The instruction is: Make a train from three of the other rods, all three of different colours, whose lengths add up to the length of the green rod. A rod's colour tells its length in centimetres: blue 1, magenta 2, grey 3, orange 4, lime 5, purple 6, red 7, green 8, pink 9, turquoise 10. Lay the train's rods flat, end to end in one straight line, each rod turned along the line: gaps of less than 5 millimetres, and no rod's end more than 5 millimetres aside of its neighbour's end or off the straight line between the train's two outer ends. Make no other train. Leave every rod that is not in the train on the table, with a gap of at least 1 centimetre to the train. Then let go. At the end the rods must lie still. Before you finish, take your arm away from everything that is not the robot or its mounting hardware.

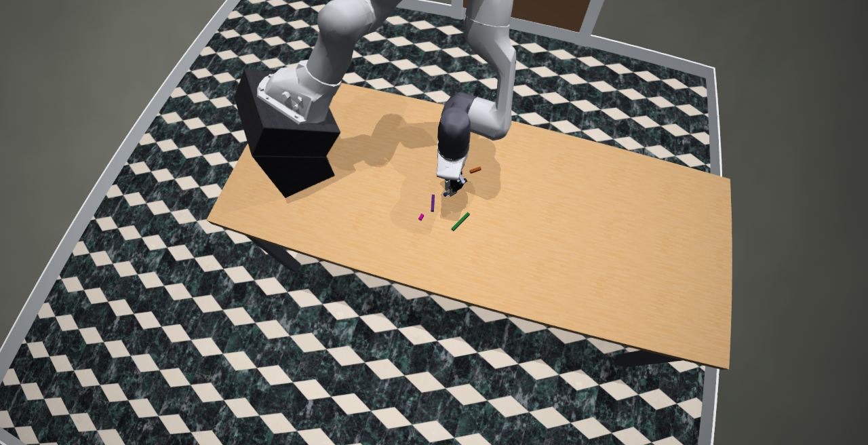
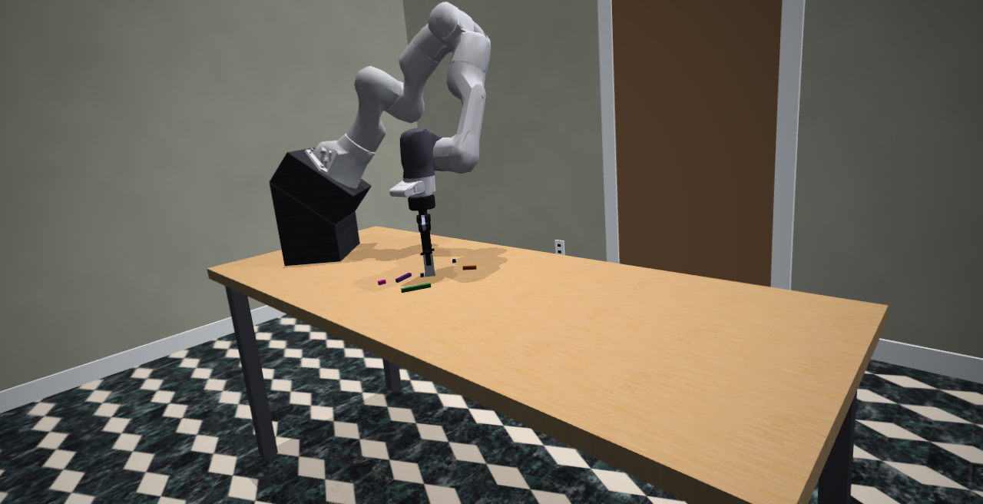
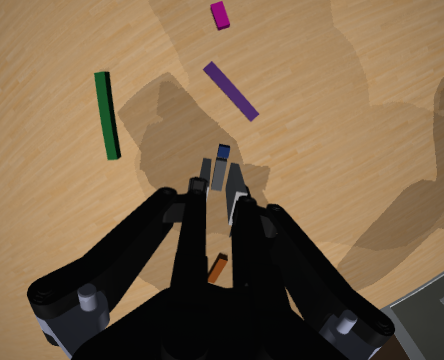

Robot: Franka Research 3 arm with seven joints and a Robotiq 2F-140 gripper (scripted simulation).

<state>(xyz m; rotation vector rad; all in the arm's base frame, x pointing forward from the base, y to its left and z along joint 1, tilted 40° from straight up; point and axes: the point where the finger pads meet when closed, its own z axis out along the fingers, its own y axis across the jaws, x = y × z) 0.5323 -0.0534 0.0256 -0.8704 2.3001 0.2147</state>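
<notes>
The grey rod is 30 mm below my hand. From my hand the other things lie so: orange rod 100 mm to the left, 60 mm ahead, 30 mm below; purple rod 60 mm to the right, 50 mm behind, 30 mm below; green rod 100 mm to the right, 60 mm ahead, 30 mm below.
</notes>
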